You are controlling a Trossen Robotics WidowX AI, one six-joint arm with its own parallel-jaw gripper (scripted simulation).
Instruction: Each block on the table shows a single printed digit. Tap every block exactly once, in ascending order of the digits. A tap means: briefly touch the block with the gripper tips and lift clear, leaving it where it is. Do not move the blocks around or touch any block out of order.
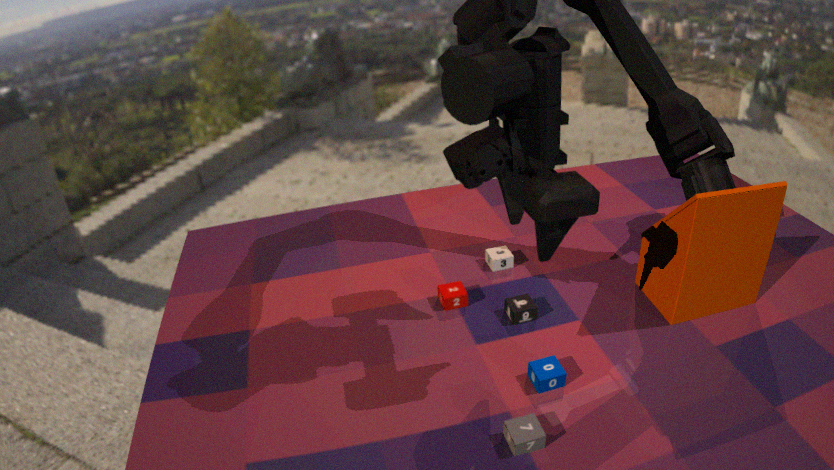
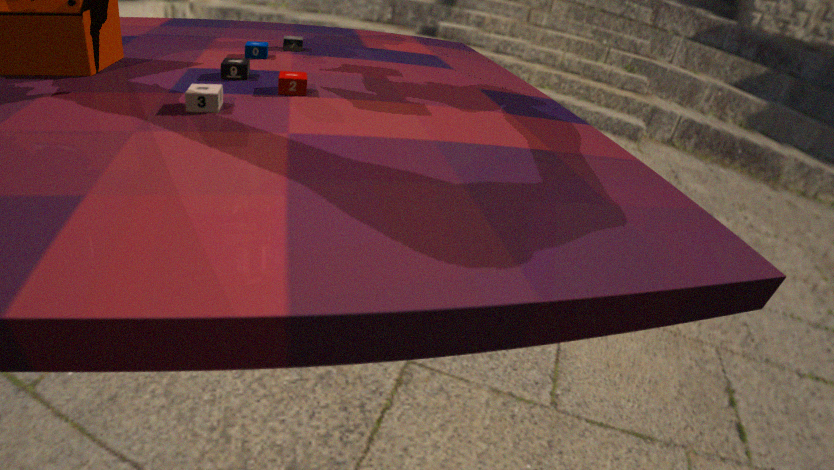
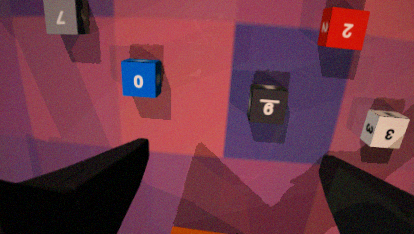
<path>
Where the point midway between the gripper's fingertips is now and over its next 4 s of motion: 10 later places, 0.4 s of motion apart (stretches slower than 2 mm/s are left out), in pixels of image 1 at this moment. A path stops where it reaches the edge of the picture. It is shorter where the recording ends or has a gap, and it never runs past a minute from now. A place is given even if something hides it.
The gripper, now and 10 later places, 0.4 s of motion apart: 528,241; 560,282; 560,283; 545,316; 542,345; 474,276; 445,219; 447,217; 475,238; 558,289; 554,340
</path>
